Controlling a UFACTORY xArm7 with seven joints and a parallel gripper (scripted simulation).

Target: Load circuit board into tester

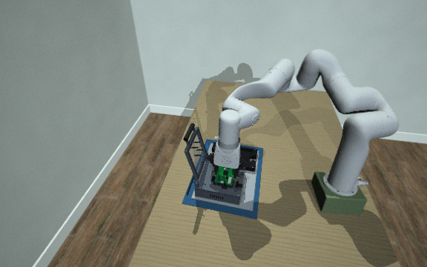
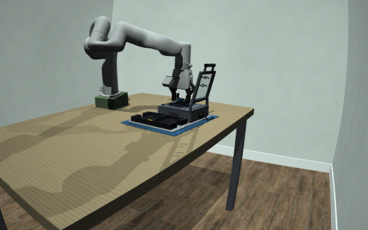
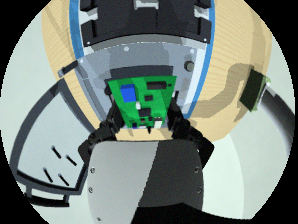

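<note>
The green circuit board is right at my hand. Also, from my hand: lid: 120 mm ahead, 100 mm above, 20 mm to the right; tester plate: 20 mm below, 10 mm to the left, 10 mm ahead.
</note>
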